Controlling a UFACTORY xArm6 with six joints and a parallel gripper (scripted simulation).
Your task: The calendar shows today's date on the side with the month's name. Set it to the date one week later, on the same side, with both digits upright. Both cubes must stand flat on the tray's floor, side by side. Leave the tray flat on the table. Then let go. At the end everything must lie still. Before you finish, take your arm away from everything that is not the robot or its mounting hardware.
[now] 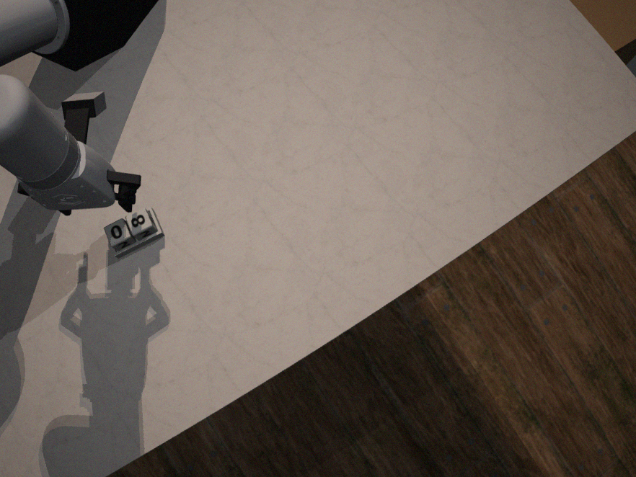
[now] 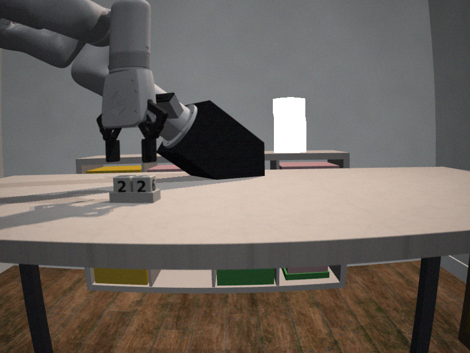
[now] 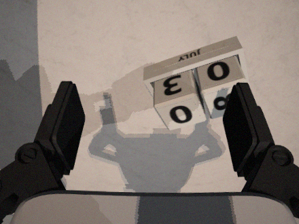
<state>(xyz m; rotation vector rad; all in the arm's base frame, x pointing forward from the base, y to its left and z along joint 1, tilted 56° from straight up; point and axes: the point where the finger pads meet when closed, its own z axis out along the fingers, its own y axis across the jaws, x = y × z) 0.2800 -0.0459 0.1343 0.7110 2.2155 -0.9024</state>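
Right now my hand is 50 mm short of the white cube, 20 mm to the right of it and 50 mm above it. Also, from my hand: grey tray 40 mm ahead, 60 mm below.
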